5 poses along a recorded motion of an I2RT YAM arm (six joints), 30 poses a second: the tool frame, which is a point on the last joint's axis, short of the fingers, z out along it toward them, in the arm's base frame.
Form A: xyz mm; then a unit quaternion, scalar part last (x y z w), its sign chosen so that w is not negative.
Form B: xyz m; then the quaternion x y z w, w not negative. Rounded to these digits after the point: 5 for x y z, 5 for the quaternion.
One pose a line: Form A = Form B
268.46 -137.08 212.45 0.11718 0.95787 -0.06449 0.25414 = 0.26846 -0.13708 0.21245 0.11718 0.95787 -0.06449 0.25414
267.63 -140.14 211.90 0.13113 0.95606 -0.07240 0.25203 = 0.26763 -0.14014 0.21190 0.13113 0.95606 -0.07240 0.25203
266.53 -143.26 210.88 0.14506 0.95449 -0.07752 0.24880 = 0.26653 -0.14326 0.21088 0.14506 0.95449 -0.07752 0.24880
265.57 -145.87 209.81 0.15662 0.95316 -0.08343 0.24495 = 0.26557 -0.14587 0.20981 0.15662 0.95316 -0.08343 0.24495
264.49 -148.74 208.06 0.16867 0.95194 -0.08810 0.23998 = 0.26449 -0.14874 0.20806 0.16867 0.95194 -0.08810 0.23998
